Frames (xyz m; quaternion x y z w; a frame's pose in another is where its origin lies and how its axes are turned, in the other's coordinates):
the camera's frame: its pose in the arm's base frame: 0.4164 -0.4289 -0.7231 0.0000 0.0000 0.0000 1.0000
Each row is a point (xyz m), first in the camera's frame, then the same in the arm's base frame.
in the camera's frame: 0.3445 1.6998 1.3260
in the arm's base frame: 0.7609 1.2709 0.6029
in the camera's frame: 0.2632 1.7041 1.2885
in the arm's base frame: 0.6796 1.2752 0.5654
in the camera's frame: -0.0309 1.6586 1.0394
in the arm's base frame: 0.3855 1.2297 0.3163
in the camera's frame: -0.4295 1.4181 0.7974
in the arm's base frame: -0.0131 0.9892 0.0743
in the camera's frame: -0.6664 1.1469 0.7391
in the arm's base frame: -0.2500 0.7180 0.0160
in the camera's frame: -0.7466 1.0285 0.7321
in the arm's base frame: -0.3302 0.5996 0.0090
